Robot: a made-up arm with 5 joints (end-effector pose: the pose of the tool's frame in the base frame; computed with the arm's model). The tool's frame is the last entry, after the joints.
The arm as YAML. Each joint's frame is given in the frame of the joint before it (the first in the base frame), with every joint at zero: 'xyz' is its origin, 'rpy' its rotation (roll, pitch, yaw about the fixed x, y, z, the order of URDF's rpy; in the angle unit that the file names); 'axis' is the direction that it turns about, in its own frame. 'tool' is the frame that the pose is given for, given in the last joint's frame.
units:
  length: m
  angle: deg
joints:
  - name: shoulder
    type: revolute
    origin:
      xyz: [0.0, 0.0, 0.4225]
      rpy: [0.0, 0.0, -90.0]
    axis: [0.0, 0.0, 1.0]
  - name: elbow
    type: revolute
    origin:
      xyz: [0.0, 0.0, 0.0]
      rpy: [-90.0, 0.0, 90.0]
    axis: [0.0, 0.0, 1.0]
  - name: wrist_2
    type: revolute
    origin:
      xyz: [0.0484, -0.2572, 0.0]
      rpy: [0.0, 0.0, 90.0]
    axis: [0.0, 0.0, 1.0]
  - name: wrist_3
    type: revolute
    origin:
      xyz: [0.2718, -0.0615, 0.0]
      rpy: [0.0, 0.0, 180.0]
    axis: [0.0, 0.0, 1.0]
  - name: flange
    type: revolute
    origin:
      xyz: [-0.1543, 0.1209, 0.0]
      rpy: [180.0, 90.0, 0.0]
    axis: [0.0, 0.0, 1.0]
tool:
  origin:
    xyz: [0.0, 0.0, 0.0]
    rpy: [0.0, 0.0, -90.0]
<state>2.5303 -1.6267 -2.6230 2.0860 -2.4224</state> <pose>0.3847 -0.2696 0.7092 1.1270 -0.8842 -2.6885</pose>
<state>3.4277 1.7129 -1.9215 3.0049 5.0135</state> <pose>-0.1902 -0.0559 0.1893 -0.2523 0.2561 -0.9735</pose>
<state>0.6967 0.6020 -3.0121 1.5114 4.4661</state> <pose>0.3968 0.3320 0.8490 0.7648 2.3560 1.0120</pose>
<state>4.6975 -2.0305 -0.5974 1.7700 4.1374</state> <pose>-0.0004 -0.0238 0.6092 2.2130 0.6365 -0.3061</pose>
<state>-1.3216 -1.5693 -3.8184 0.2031 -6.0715</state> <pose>-0.1266 0.4974 0.0755 -1.6512 1.5904 1.1927</pose>
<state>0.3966 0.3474 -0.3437 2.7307 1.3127</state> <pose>0.0198 0.0083 0.4696 0.3980 -0.1962 -1.4110</pose>
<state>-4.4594 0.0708 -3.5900 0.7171 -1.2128</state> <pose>0.0384 -0.1486 1.0914 -0.0236 -0.4486 -2.4996</pose>
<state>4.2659 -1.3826 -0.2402 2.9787 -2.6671</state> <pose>0.0433 0.0905 0.4427 -1.8253 -0.6148 -1.0813</pose>
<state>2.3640 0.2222 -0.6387 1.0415 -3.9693</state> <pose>-0.1980 0.1949 0.2432 2.6294 0.0659 0.5904</pose>
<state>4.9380 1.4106 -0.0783 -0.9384 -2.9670</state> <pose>0.0144 -0.0628 0.1029 -1.9267 -2.0276 -0.3083</pose>
